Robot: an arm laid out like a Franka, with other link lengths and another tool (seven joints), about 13 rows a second.
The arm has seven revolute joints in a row. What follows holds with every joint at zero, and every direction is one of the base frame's.
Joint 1 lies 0.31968 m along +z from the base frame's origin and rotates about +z.
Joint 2 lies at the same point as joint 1 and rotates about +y.
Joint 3 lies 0.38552 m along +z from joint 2 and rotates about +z.
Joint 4 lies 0.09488 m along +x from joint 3 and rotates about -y.
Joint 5 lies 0.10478 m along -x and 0.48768 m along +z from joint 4 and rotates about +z.
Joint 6 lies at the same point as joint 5 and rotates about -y.
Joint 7 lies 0.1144 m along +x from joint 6 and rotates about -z.
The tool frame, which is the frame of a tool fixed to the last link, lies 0.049 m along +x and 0.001 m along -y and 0.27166 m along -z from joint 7; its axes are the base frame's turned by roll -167, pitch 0 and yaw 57.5 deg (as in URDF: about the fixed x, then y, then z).
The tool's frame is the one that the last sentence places.
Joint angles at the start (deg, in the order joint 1, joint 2, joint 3, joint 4, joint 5, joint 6, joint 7):
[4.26 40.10 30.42 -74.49 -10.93 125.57 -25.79]
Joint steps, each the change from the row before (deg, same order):
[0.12 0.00 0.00 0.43 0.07 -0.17 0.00]
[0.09 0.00 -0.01 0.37 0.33 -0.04 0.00]
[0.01 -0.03 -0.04 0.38 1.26 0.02 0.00]
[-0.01 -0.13 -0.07 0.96 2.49 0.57 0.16]
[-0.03 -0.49 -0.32 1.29 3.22 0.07 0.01]
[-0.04 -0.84 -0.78 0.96 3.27 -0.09 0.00]
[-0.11 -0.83 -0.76 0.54 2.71 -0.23 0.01]
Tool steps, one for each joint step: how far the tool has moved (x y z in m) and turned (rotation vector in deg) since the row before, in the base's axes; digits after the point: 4 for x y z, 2 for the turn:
[0.0011 0.0013 0.0045 0.16 -0.18 -0.02]
[0.0012 0.0014 0.0044 0.39 -0.09 -0.14]
[0.0013 0.0016 0.0058 1.14 0.33 -0.54]
[0.0061 0.0030 0.0175 2.66 0.00 -1.39]
[0.0071 -0.0003 0.0252 3.01 0.11 -1.63]
[0.0071 -0.0057 0.0248 2.61 0.13 -1.76]
[0.0049 -0.0071 0.0189 1.97 0.28 -1.45]

